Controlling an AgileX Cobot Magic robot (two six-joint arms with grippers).
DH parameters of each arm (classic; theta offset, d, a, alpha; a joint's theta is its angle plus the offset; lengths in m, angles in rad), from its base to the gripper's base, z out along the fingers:
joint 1: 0 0.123 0 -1.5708
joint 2: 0.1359 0 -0.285 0
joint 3: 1.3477 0 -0.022 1.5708
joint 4: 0 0.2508 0 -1.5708
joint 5: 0 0 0.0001 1.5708
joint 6: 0 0.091 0 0
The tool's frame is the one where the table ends.
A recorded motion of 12 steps. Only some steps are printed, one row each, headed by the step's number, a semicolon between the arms.
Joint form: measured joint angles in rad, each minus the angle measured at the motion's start. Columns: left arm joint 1, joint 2, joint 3, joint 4, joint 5, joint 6; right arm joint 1, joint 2, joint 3, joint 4, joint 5, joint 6.
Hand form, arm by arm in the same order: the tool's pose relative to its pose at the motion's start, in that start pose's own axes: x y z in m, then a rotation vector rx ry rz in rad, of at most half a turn. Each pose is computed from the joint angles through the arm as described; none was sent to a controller.
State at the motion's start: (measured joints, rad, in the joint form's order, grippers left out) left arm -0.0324 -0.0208 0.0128 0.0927 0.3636 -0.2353; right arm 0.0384 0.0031 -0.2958 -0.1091 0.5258 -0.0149
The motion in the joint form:
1: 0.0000 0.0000 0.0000 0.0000 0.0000 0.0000; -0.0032 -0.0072 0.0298 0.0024 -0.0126 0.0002
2: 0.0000 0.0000 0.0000 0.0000 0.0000 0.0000; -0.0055 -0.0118 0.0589 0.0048 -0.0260 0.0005
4: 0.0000 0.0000 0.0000 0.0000 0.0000 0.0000; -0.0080 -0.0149 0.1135 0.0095 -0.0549 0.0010
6: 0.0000 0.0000 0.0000 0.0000 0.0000 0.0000; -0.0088 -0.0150 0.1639 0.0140 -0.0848 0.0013
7: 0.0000 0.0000 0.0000 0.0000 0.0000 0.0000; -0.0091 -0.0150 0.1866 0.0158 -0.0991 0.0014
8: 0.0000 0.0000 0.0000 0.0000 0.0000 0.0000; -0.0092 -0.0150 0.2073 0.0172 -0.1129 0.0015
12: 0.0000 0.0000 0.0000 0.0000 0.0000 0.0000; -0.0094 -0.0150 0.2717 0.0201 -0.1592 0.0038
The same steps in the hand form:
1: 0.0000 0.0000 0.0000 0.0000 0.0000 0.0000; 0.0076 0.0011 0.0032 -0.0003 0.0102 0.0015
2: 0.0000 0.0000 0.0000 0.0000 0.0000 0.0000; 0.0150 0.0022 0.0066 -0.0016 0.0214 0.0031
4: 0.0000 0.0000 0.0000 0.0000 0.0000 0.0000; 0.0290 0.0044 0.0131 -0.0063 0.0439 0.0057
6: 0.0000 0.0000 0.0000 0.0000 0.0000 0.0000; 0.0419 0.0065 0.0189 -0.0122 0.0640 0.0082
7: 0.0000 0.0000 0.0000 0.0000 0.0000 0.0000; 0.0478 0.0075 0.0214 -0.0147 0.0723 0.0091
8: 0.0000 0.0000 0.0000 0.0000 0.0000 0.0000; 0.0531 0.0083 0.0235 -0.0170 0.0791 0.0097
12: 0.0000 0.0000 0.0000 0.0000 0.0000 0.0000; 0.0696 0.0109 0.0294 -0.0235 0.0969 0.0127

